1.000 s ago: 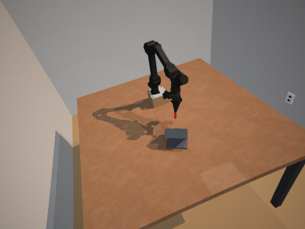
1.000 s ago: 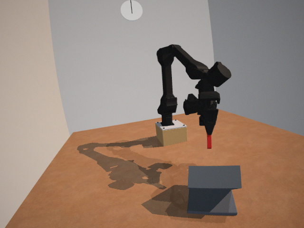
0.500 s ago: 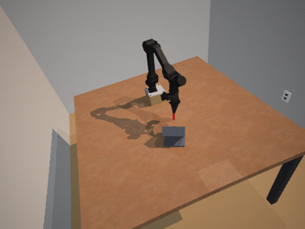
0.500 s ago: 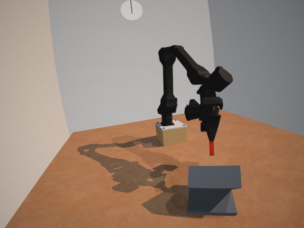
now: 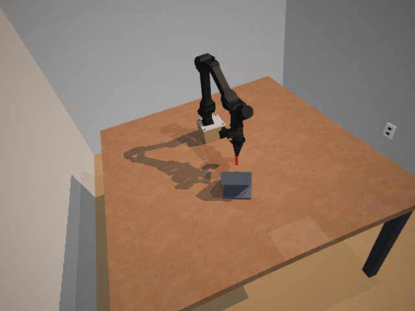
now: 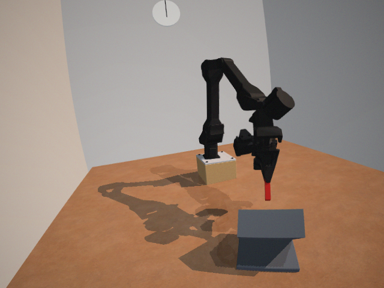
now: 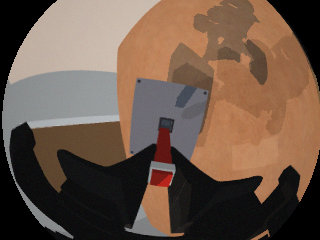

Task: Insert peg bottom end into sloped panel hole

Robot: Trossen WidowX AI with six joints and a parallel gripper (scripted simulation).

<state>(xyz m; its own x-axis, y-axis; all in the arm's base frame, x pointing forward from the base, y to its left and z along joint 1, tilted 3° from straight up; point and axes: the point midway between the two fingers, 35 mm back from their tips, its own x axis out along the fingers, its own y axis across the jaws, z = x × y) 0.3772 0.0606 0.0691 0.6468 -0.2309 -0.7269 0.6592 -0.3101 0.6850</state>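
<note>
My gripper tip is now 6 cm short of the grey sloped panel, 3 cm to the left of it and 7 cm above it. From my gripper tip the other things lie so: red peg (1 cm behind, 1 cm above).
</note>
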